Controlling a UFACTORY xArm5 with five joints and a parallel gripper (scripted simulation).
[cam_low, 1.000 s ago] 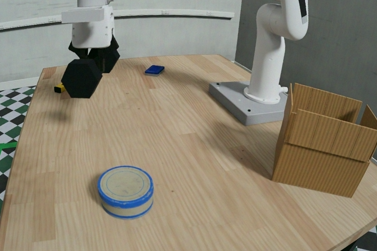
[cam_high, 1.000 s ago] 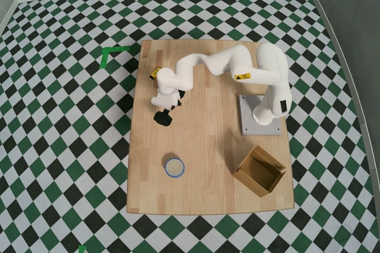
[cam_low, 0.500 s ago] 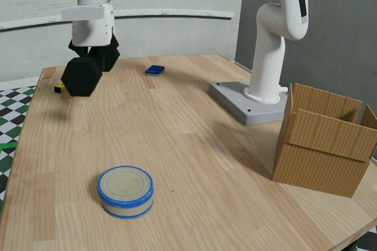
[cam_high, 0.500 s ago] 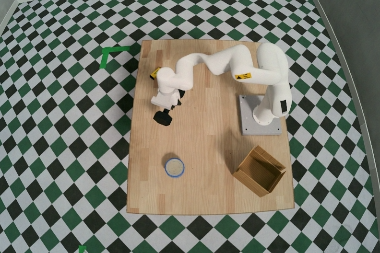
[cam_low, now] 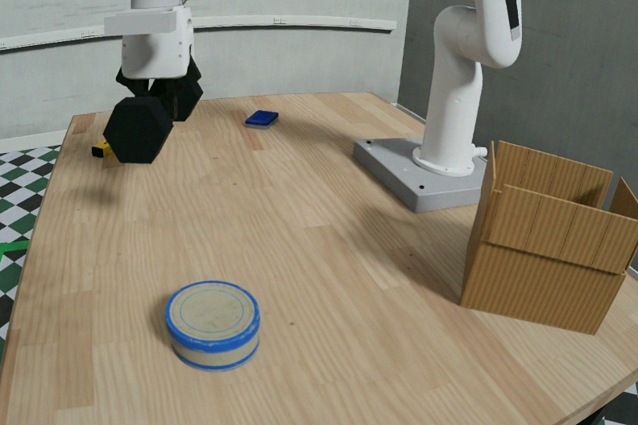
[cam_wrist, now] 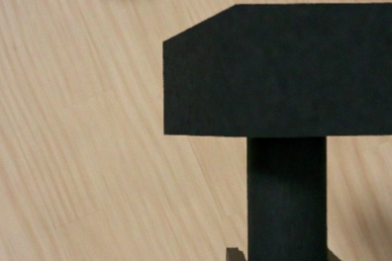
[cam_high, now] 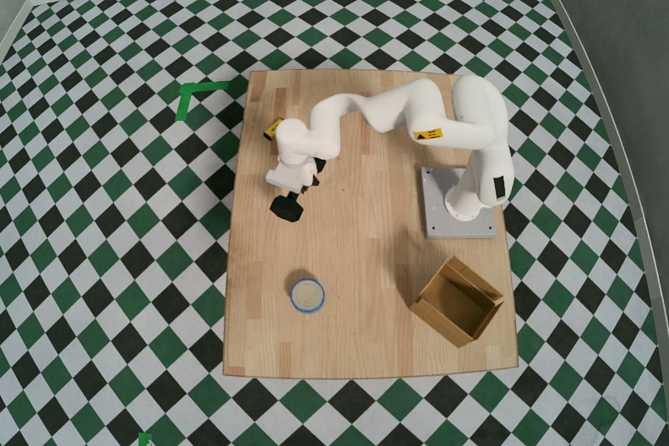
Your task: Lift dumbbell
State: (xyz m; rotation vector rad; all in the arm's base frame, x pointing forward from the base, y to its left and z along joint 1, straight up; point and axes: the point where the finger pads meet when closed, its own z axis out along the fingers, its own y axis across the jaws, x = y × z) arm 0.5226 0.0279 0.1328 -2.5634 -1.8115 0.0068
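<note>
The black dumbbell lies right at my hand. Round my hand: cardboard box: 460 mm behind, 320 mm to the left, 100 mm below.
</note>
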